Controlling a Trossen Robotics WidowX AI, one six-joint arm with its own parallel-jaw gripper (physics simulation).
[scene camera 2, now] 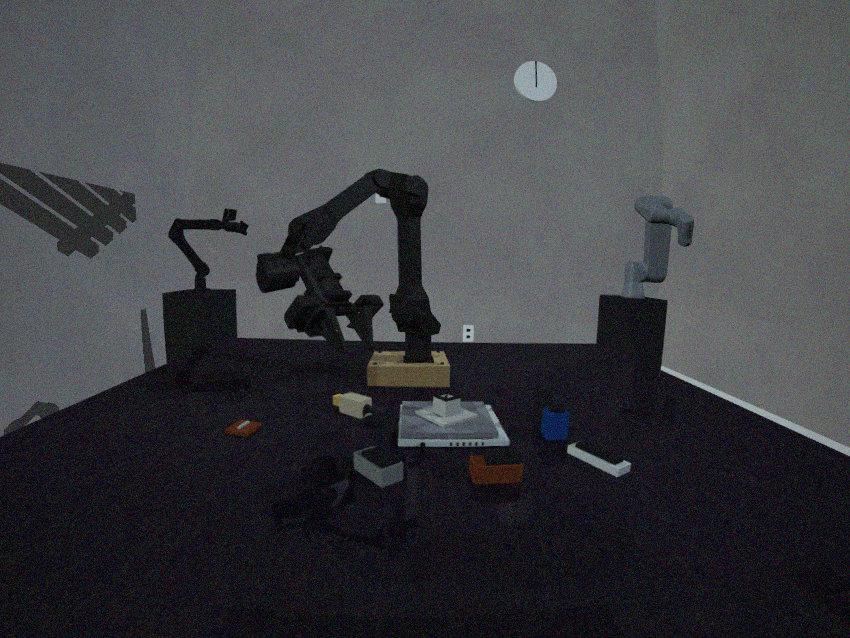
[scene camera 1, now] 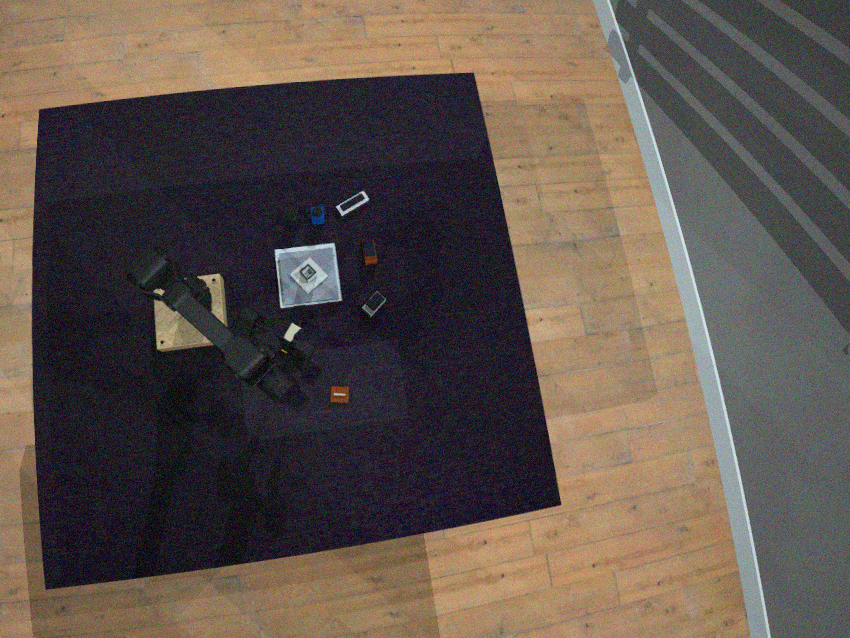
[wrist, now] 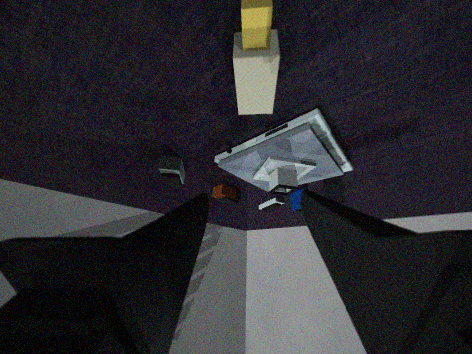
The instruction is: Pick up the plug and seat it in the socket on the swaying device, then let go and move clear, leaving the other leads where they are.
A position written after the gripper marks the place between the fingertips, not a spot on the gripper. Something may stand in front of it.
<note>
The gripper (scene camera 2: 358, 350) is open and holds nothing. Also in view: a plug (scene camera 2: 356, 405). The table carries a blue lead (scene camera 2: 555, 419). Further things: a device (scene camera 2: 446, 421).
The plug also shows in the wrist view (wrist: 256, 54). The gripper shows as well in scene camera 1 (scene camera 1: 291, 323) and in the wrist view (wrist: 254, 198). The device also shows in scene camera 1 (scene camera 1: 307, 275) and in the wrist view (wrist: 303, 150).
</note>
